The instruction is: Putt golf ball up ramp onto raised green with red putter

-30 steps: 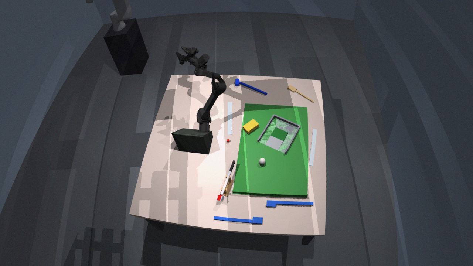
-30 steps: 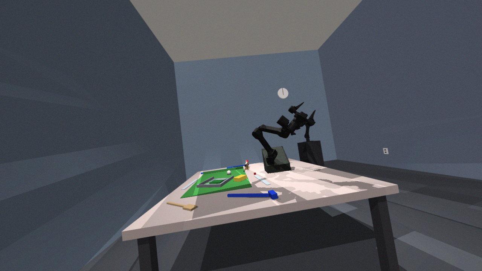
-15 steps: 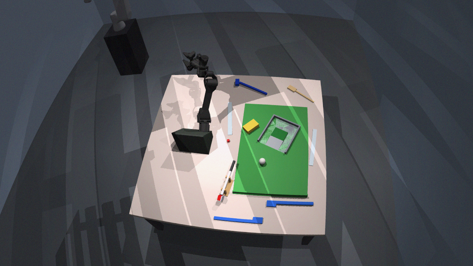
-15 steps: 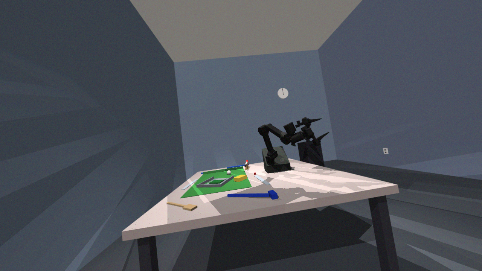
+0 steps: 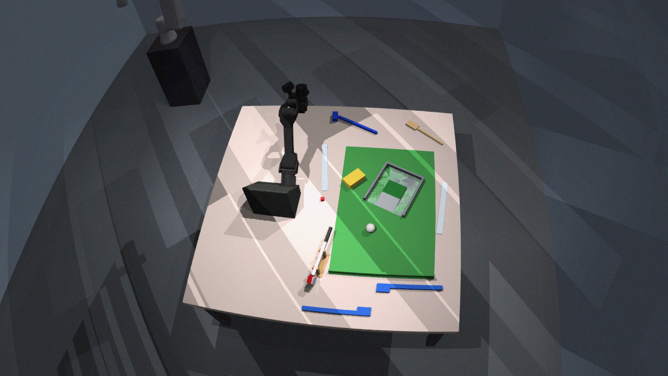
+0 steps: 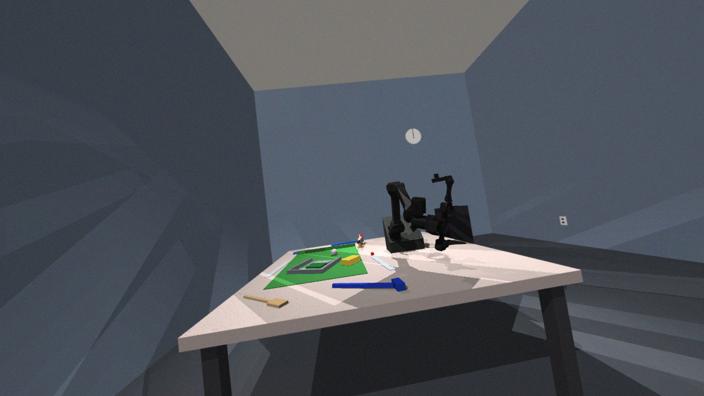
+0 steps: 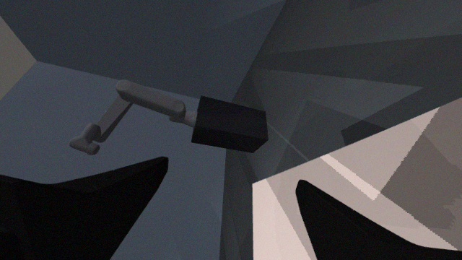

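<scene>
Right now the grey walled frame is 61 cm ahead of my gripper tip, 52 cm to the right of it and 17 cm below it. Also, from my gripper tip: yellow block 40 cm ahead, 48 cm to the right, 15 cm below; blue hammer 37 cm ahead, 9 cm to the right, 16 cm below; green mat 57 cm ahead, 64 cm to the right, 17 cm below.
</scene>
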